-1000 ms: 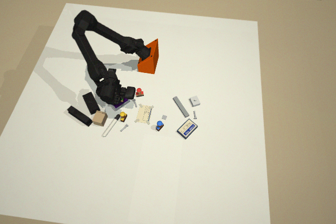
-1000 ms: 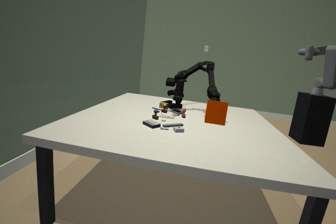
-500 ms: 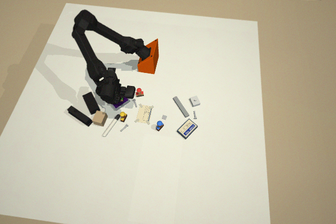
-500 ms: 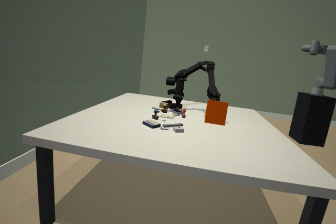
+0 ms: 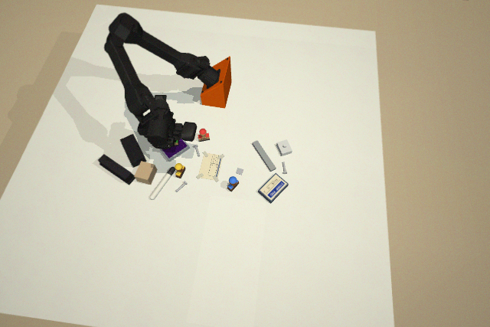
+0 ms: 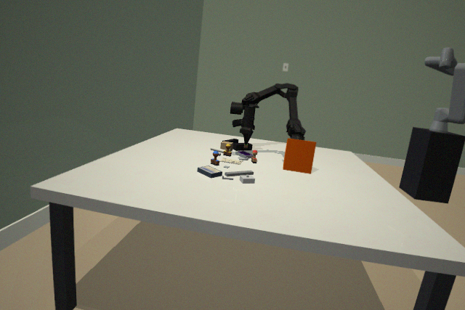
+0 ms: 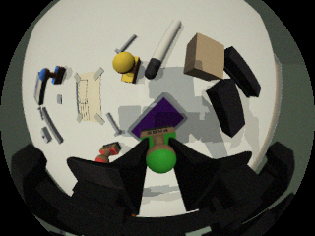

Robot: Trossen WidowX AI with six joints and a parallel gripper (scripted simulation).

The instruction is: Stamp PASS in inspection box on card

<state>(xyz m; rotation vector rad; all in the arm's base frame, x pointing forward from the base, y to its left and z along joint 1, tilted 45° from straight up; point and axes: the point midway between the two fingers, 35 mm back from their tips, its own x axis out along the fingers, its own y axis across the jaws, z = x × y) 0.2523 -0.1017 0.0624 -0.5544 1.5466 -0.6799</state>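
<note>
Now: the cream card 14 cm to the left of my gripper tip, 7 cm below it and 6 cm ahead of it. Also, from my gripper tip: purple ink pad: 6 cm below; then green-knobbed stamp: right at my gripper tip; then yellow stamp: 9 cm ahead, 5 cm below, 4 cm to the left.
</note>
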